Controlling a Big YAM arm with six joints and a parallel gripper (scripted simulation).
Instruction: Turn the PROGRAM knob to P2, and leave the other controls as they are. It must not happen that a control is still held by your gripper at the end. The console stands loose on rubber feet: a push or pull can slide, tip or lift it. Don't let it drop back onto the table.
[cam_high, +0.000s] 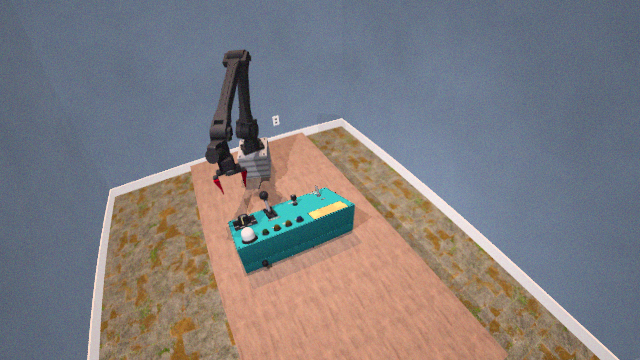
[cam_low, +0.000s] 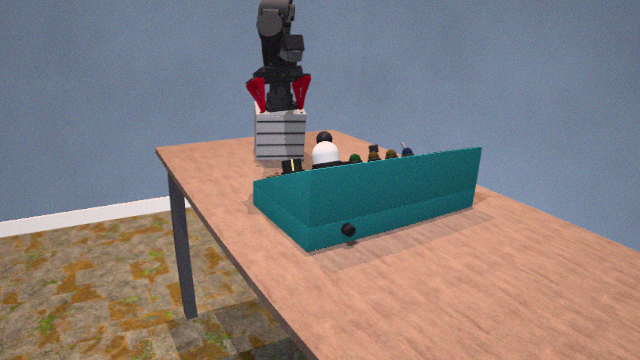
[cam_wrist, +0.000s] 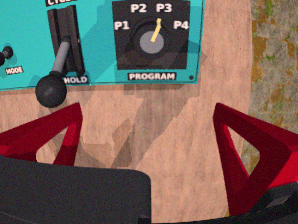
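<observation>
My hand is 4 cm short of the black-ball lever, 11 cm to the right of it and 11 cm above it. The rest, counted from my hand: teal console 10 cm ahead, 17 cm to the left, 14 cm below; mode knob 7 cm ahead, 23 cm to the left, 12 cm below; toggle 7 cm ahead, 35 cm to the left, 13 cm below.
</observation>
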